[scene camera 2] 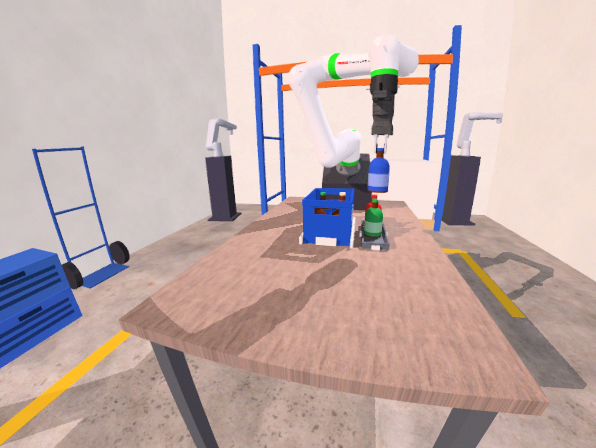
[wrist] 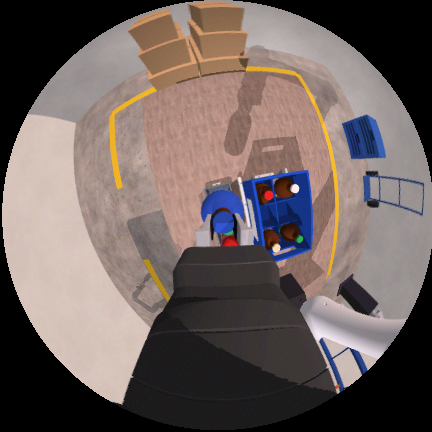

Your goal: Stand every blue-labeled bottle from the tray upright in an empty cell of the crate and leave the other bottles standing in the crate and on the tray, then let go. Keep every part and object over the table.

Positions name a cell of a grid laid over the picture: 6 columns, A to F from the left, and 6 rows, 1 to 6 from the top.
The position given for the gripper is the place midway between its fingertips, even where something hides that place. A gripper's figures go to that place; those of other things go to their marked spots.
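The gripper (scene camera 2: D3) is sitting 0.88 m from the lens, and there's a blue-labeled bottle (scene camera 2: D3) too, that one's 0.84 m from the lens.
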